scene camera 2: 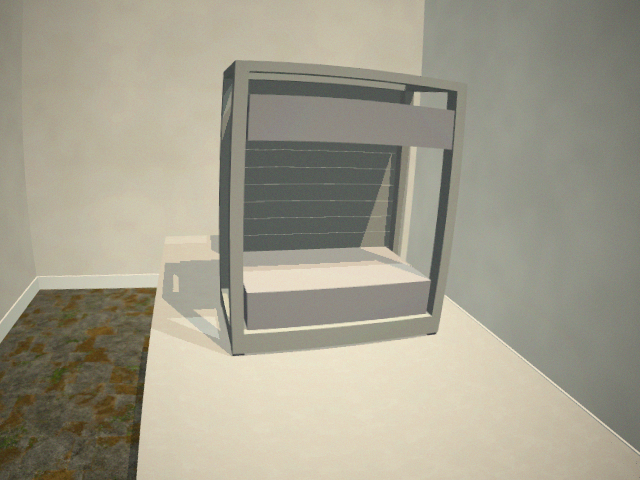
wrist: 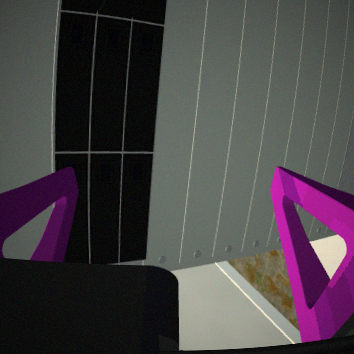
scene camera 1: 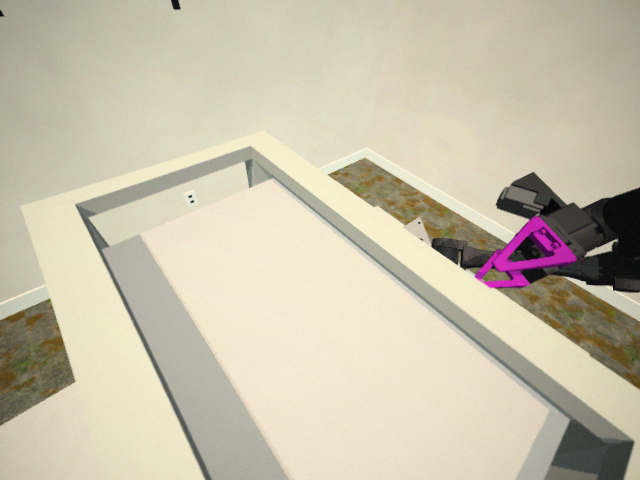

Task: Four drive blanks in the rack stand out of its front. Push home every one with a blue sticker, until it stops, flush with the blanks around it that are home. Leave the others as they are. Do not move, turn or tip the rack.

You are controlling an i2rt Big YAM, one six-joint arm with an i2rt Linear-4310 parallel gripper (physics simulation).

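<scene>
The rack (scene camera 1: 413, 253) (scene camera 2: 236, 206) (wrist: 25, 100) stands upright; it is an open grey frame in the second scene view. In the wrist view its front fills most of the picture, tilted. Black drive blanks (wrist: 107, 85) sit at left of centre in two visible rows of three, parted by thin pale lines. Whether any stands out cannot be told. No blue sticker shows, and the upper rows are cut off. My gripper (scene camera 1: 483, 281) (wrist: 173, 177) is open and empty in front of the rack; its left finger overlaps the lower left blanks. Its distance from them is unclear.
Plain grey panels (wrist: 220, 110) with thin seams lie right of the black blanks, with small round screws (wrist: 197, 254) along one end. Pale boxes, one high (scene camera 2: 351, 121) and one low (scene camera 2: 336, 304), are inside the rack. The rack stands on a pale table (scene camera 2: 361, 403); walls are close by.
</scene>
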